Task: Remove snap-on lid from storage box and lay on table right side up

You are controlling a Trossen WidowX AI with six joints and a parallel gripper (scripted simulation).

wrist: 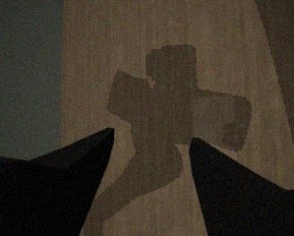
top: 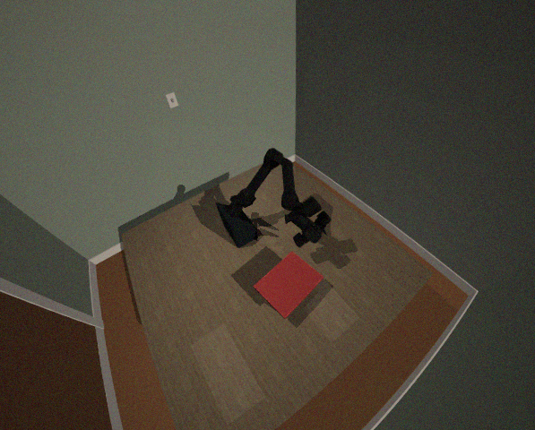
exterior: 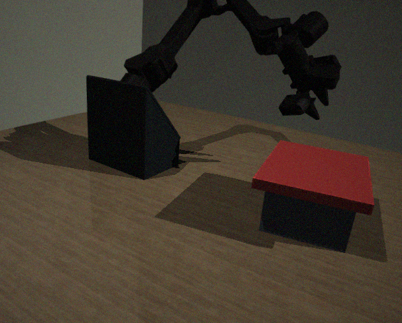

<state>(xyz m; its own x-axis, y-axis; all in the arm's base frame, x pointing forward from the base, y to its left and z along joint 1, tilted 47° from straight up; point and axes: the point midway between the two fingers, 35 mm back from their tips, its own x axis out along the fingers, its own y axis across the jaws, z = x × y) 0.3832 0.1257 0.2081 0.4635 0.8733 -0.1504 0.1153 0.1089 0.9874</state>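
The red lid is 60 mm ahead of my gripper tip, 240 mm to the right of it and 60 mm below it. Round my gripper tip: storage box (60 mm ahead, 240 mm to the right, 110 mm below).
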